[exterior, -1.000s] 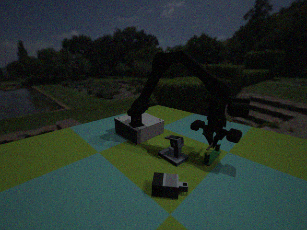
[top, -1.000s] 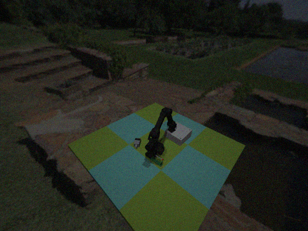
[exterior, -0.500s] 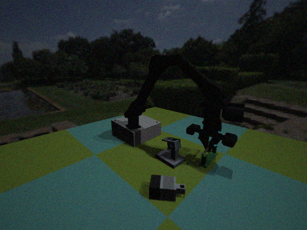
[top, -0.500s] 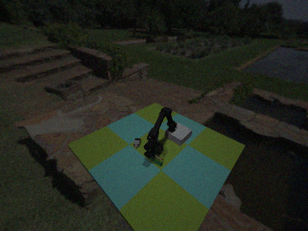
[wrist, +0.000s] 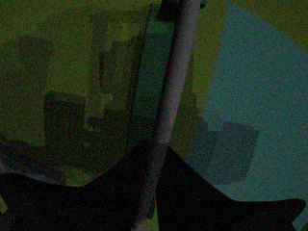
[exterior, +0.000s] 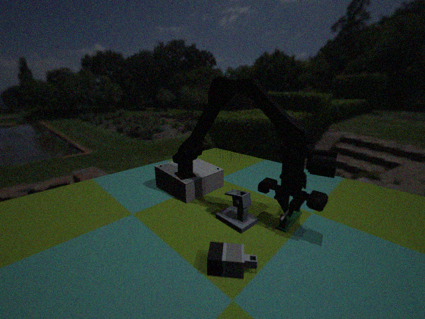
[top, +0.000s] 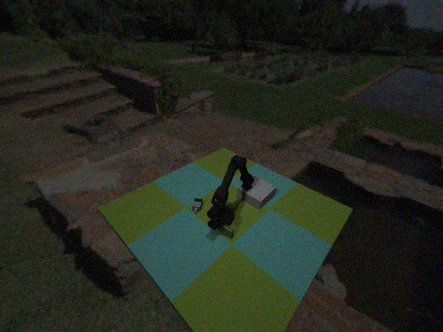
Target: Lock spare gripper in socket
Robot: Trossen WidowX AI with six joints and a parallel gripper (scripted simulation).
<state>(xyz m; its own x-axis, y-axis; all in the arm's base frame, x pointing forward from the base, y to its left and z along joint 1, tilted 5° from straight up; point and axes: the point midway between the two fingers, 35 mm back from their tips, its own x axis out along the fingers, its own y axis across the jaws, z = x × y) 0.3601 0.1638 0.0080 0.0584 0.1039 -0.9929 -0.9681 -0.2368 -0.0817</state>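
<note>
The green pin rest is 1 cm behind my gripper tip and 2 cm to the left of it. The rest, counted from my gripper tip: socket: 10 cm behind, 12 cm to the right, 2 cm above; spare gripper: 3 cm ahead, 25 cm to the right.
</note>
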